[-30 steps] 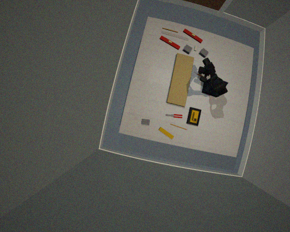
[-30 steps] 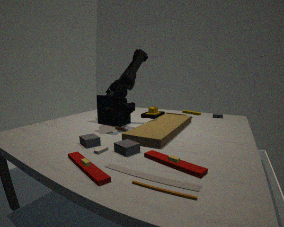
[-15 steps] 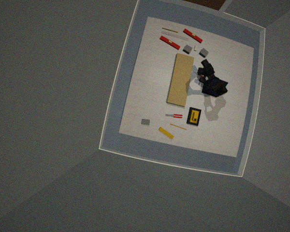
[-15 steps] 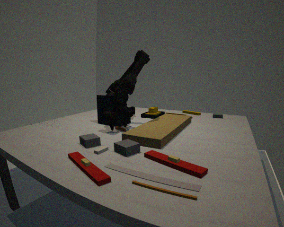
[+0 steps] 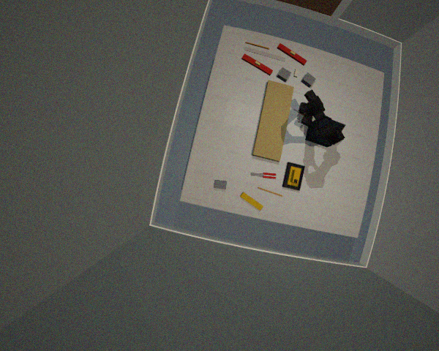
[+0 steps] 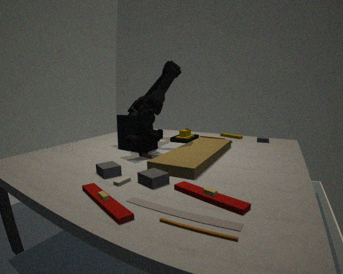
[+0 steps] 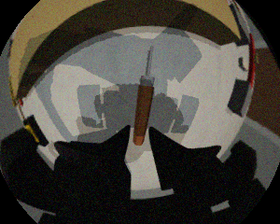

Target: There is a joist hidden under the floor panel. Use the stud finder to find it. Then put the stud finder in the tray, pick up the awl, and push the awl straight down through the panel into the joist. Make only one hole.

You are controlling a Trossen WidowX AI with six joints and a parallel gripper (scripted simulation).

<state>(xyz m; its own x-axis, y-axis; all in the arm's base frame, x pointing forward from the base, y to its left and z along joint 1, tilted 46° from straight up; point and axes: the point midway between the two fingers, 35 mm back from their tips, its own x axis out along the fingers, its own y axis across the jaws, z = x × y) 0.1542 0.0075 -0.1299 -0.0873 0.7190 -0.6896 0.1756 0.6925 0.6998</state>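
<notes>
Right now the awl is 50 mm ahead of my gripper tip and 10 mm to the right of it. From my gripper tip the other things lie so: pale ruler (390 mm ahead, 360 mm to the right); then yellow stud finder (440 mm to the left, 50 mm above, 20 mm behind); then black tray (420 mm to the left, 20 mm behind, 10 mm above).
</notes>
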